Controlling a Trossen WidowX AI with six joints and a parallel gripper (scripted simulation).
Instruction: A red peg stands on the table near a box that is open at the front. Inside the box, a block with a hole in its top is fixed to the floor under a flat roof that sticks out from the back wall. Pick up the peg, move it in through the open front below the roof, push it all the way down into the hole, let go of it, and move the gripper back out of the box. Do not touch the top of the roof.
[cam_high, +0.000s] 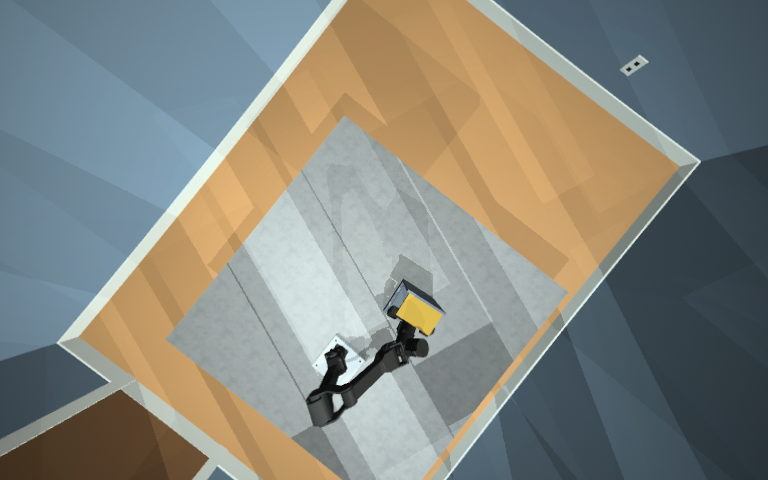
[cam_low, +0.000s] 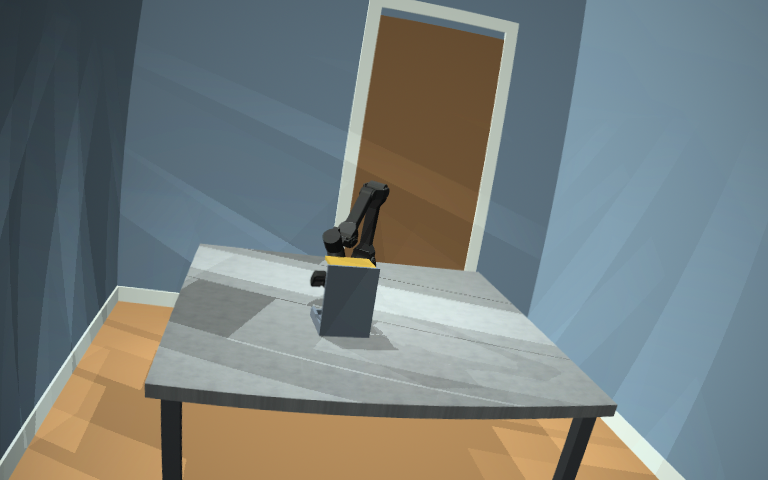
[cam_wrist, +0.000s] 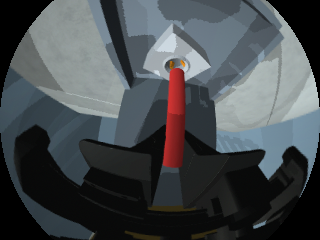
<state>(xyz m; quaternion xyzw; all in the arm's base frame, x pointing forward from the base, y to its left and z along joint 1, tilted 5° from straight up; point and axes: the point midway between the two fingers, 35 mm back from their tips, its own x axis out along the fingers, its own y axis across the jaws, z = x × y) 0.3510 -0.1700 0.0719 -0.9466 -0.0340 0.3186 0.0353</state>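
The yellow roof lies 120 mm above my gripper tip and 10 mm behind it. Also, from my gripper tip: red peg 30 mm behind, 10 mm below.
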